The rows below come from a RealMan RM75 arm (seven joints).
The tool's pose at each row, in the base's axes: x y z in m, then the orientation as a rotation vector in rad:
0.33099, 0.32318, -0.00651, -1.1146, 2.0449, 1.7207
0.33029, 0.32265, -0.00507, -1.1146, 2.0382, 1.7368
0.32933, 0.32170, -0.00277, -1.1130, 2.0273, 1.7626
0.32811, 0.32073, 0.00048, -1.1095, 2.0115, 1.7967
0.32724, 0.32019, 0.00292, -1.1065, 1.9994, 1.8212
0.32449, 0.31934, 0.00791, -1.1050, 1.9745, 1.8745
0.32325, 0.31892, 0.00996, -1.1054, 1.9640, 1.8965
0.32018, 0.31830, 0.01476, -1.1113, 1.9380, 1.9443
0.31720, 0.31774, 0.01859, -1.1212, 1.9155, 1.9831
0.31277, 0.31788, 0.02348, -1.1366, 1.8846, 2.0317
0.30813, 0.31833, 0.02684, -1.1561, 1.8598, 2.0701
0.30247, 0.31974, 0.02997, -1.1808, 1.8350, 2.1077
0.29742, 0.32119, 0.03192, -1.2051, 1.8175, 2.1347
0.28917, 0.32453, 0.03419, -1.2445, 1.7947, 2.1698
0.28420, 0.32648, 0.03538, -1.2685, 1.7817, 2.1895
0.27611, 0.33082, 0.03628, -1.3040, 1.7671, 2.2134
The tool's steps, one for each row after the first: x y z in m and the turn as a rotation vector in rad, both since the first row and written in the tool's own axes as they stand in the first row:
-0.00021, 0.00152, -0.00069, -0.0122, -0.0016, 0.0023
-0.00062, 0.00385, -0.00193, -0.0313, -0.0052, 0.0063
-0.00144, 0.00705, -0.00337, -0.0566, -0.0112, 0.0114
-0.00216, 0.00942, -0.00429, -0.0749, -0.0160, 0.0148
-0.00307, 0.01494, -0.00568, -0.1154, -0.0219, 0.0224
-0.00334, 0.01728, -0.00628, -0.1324, -0.0235, 0.0252
-0.00400, 0.02288, -0.00731, -0.1710, -0.0249, 0.0285
-0.00415, 0.02771, -0.00805, -0.2037, -0.0229, 0.0294
-0.00424, 0.03431, -0.00803, -0.2457, -0.0191, 0.0287
-0.00337, 0.03993, -0.00724, -0.2804, -0.0109, 0.0266
-0.00203, 0.04609, -0.00523, -0.3155, 0.0010, 0.0234
-0.00038, 0.05098, -0.00302, -0.3419, 0.0144, 0.0201
0.00249, 0.05829, 0.00173, -0.3775, 0.0374, 0.0146
0.00436, 0.06257, 0.00458, -0.3979, 0.0517, 0.0113
0.00759, 0.06879, 0.01059, -0.4234, 0.0740, 0.0071

